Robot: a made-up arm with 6 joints.
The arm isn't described. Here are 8 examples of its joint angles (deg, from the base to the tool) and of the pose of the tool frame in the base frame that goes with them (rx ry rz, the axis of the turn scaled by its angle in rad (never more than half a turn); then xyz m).
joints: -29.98 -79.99 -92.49 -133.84 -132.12 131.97
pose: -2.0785 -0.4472 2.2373 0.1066 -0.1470 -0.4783
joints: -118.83 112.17 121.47 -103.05 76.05 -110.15
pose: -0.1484 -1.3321 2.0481 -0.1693 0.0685 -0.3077
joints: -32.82 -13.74 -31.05 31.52 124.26 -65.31
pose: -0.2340 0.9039 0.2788 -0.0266 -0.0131 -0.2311
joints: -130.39 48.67 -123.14 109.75 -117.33 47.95
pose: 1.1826 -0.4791 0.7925 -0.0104 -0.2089 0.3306
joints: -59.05 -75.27 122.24 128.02 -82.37 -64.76
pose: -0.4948 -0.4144 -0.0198 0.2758 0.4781 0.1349
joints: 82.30 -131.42 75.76 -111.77 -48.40 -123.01
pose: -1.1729 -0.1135 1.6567 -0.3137 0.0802 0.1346
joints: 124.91 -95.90 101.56 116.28 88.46 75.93
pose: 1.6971 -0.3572 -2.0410 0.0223 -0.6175 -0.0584
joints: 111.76 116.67 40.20 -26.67 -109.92 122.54
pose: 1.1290 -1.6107 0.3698 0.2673 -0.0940 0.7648
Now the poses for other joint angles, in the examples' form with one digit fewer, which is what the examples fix.
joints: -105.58 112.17 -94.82 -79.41 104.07 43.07
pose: -0.708 -1.193 1.641 0.028 -0.019 -0.280
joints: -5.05 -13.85 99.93 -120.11 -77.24 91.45
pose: -1.048 -1.598 -1.635 0.120 -0.092 0.591
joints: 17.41 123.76 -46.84 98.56 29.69 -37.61
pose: -0.997 0.043 -2.121 0.325 0.194 -0.042
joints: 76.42 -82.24 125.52 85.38 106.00 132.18
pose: 1.258 -0.069 0.191 0.305 -0.020 0.577
